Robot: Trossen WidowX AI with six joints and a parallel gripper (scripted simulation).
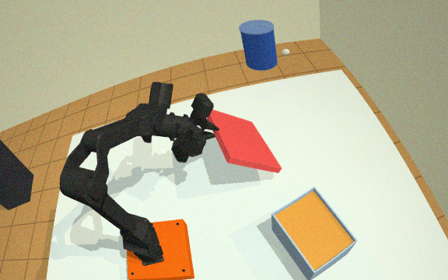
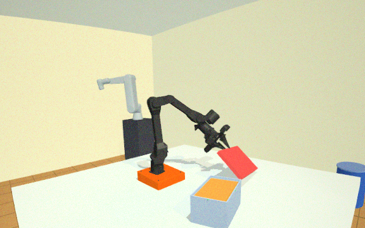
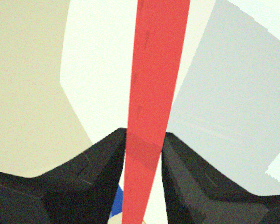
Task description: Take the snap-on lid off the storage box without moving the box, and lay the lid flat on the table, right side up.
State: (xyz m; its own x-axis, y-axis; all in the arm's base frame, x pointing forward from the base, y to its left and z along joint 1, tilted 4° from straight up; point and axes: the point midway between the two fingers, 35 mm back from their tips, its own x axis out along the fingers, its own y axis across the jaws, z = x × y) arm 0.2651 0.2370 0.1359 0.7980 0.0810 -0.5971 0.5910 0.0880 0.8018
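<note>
Now: the red lid 60 mm ahead of my gripper tip, 50 mm below it and 10 mm to the right of it. The rest, counted from my gripper tip: storage box: 360 mm to the right, 110 mm ahead, 90 mm below.
</note>
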